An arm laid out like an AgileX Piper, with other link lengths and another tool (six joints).
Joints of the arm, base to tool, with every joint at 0 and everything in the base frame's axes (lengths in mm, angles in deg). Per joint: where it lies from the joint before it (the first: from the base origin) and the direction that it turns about. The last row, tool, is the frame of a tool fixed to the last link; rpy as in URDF.
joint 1: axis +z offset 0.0 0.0 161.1
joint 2: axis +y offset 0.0 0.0 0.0
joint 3: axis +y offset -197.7 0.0 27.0
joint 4: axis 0.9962 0 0.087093 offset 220.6 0.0 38.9
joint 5: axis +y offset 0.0 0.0 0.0
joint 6: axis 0.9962 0 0.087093 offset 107.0 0.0 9.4
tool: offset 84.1 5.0 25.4 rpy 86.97 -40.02 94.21
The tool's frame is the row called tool.
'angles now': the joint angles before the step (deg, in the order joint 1, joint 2, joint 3, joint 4, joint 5, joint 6). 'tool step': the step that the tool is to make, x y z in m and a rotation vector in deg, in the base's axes. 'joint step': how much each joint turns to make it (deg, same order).
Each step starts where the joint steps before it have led.
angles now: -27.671, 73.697, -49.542, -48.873, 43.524, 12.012
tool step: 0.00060, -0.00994, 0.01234, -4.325, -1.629, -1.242
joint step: 0.152, -0.001, -0.001, -6.843, -0.266, 6.041
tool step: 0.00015, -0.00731, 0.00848, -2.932, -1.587, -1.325
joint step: 0.002, 0.260, 0.002, -5.104, -0.001, 5.188
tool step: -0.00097, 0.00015, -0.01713, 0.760, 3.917, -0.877
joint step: 1.071, 3.313, 0.000, -0.943, 2.192, 0.864
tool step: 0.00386, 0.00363, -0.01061, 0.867, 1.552, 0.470
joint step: 1.105, 1.995, 0.000, -0.090, 0.372, 0.628
